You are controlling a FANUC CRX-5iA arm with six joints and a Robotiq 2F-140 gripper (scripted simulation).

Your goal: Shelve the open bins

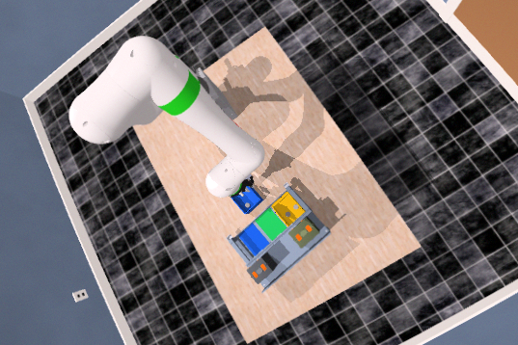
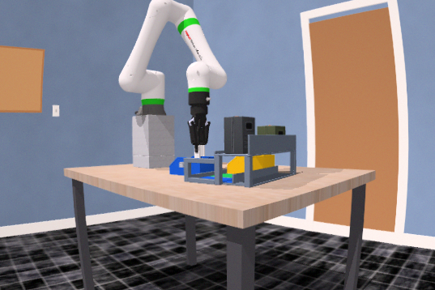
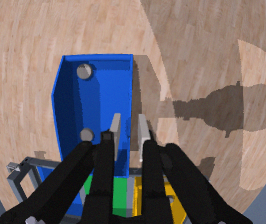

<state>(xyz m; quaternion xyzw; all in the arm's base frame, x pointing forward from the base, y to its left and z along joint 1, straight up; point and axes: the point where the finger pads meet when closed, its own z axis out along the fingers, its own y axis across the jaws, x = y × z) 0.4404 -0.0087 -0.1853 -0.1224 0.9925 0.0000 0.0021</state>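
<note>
Right now my hand is 10 mm short of the blue bin, 50 mm to the left of it and 50 mm above it. From my hand the other things lie so: yellow bin (200 mm ahead, 120 mm to the left, 50 mm below); dark box (340 mm ahead, 90 mm to the right, 70 mm above).
</note>
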